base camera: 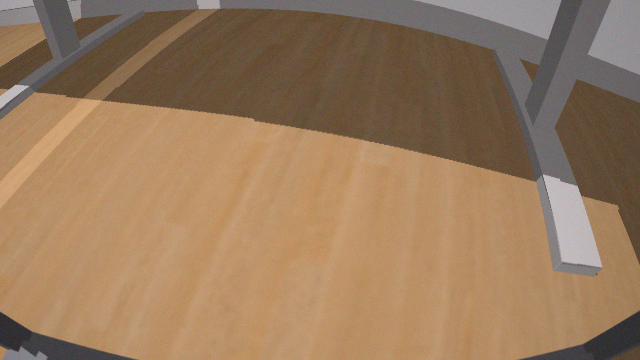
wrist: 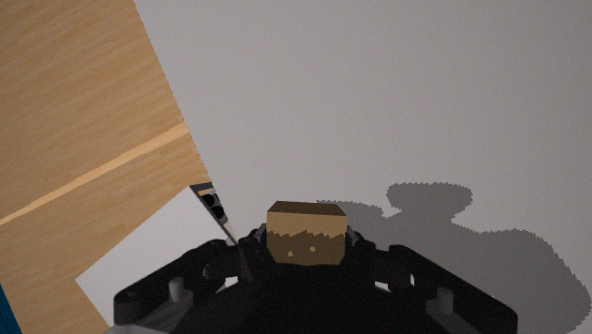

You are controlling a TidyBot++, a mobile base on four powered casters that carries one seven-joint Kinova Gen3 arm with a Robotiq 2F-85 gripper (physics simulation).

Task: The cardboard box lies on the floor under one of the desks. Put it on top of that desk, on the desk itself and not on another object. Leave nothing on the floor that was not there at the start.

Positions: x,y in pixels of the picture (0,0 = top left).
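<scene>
My gripper: in the wrist view (305,235); out of frame in the base camera view. Cardboard box: in the wrist view (302,233); out of frame in the base camera view.
</scene>
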